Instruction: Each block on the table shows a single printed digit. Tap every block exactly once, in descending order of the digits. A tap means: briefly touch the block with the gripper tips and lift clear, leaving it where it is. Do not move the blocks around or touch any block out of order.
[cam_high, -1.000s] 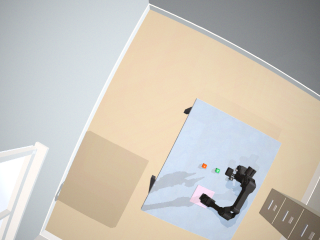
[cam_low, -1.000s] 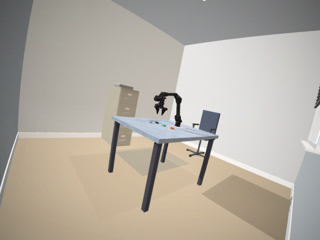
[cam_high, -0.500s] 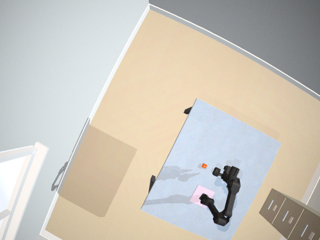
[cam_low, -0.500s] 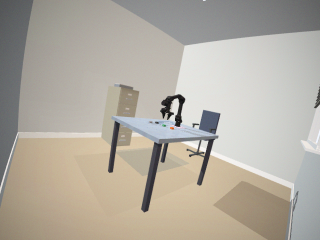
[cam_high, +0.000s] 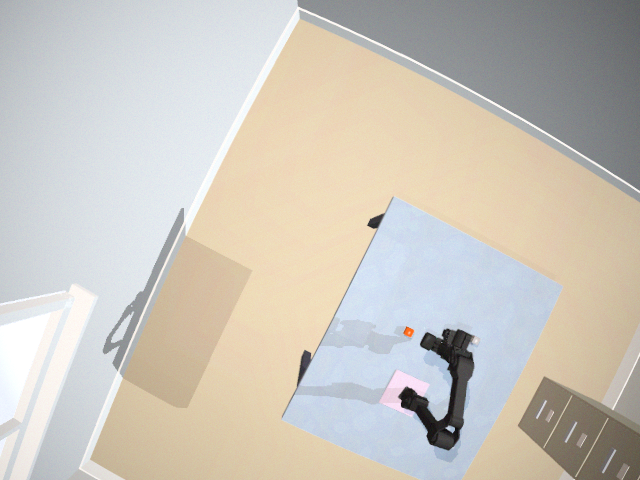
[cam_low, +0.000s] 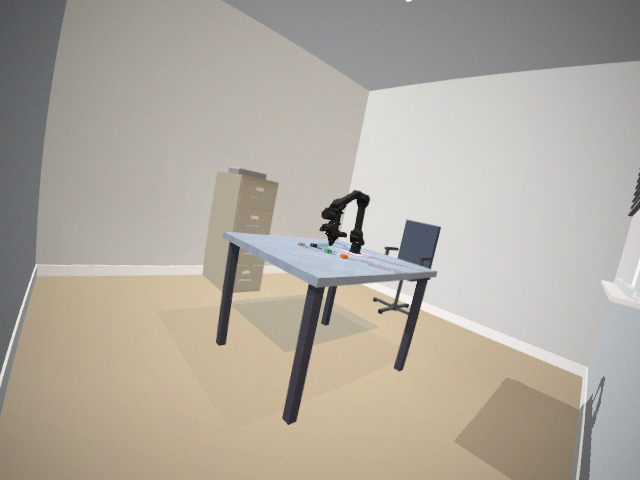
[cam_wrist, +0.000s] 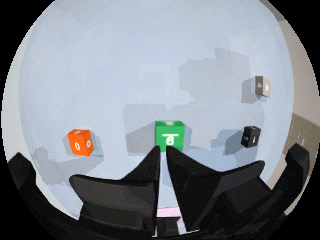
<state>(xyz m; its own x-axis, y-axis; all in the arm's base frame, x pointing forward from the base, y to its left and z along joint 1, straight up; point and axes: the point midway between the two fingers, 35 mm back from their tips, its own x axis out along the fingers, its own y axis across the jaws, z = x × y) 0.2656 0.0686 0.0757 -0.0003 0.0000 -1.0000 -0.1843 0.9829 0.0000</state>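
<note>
The green block lies 1 cm to the right of my gripper tip and 4 cm below it. Also, from my gripper tip: grey block 11 cm ahead, 16 cm to the right, 4 cm below; orange block 4 cm behind, 11 cm to the left, 4 cm below; dark block 1 cm ahead, 16 cm to the right, 4 cm below.
</note>
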